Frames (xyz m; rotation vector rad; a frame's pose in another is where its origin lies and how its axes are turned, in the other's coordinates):
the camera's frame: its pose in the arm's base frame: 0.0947 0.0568 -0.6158 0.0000 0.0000 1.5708
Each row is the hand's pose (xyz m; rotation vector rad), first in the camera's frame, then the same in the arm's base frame.
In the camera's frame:
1: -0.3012 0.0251 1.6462 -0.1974 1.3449 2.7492
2: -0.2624 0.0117 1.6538 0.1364 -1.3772 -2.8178
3: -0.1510 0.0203 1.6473 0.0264 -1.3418 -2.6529
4: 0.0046 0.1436 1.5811 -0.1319 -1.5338 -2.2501
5: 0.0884 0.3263 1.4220 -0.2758 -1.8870 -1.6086
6: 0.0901 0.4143 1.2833 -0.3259 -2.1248 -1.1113
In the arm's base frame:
1: 0.0696 -0.2444 1.0304 0.8214 -0.6111 -1.5252
2: 0.0830 -0.2056 1.0380 0.7790 -0.6386 -1.4484
3: 0.0744 -0.0942 1.0315 0.7256 -0.6976 -1.2737
4: -0.0489 0.0614 0.9653 0.7874 -0.9356 -0.9412
5: -0.2316 0.1452 0.8062 0.9809 -1.3168 -0.4703
6: -0.3196 0.1469 0.6675 1.1624 -1.5836 -0.1280

